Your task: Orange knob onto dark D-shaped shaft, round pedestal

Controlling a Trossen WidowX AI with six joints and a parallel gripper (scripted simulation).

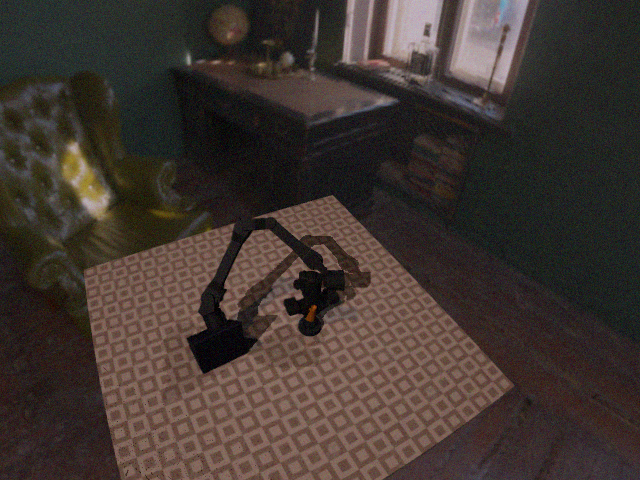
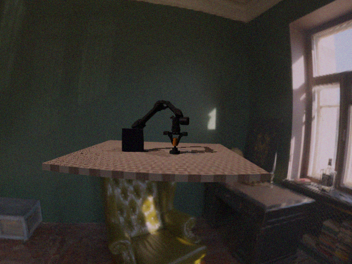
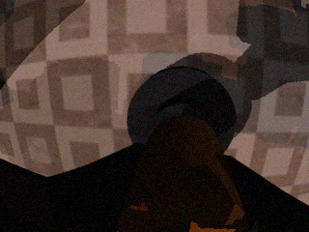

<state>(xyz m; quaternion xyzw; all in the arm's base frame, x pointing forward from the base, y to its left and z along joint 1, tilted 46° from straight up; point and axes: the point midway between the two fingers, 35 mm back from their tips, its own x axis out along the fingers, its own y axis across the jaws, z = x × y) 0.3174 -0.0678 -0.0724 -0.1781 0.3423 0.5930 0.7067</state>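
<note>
My gripper tip is 20 mm below the knob. Round my gripper tip: pedestal (40 mm below).
</note>
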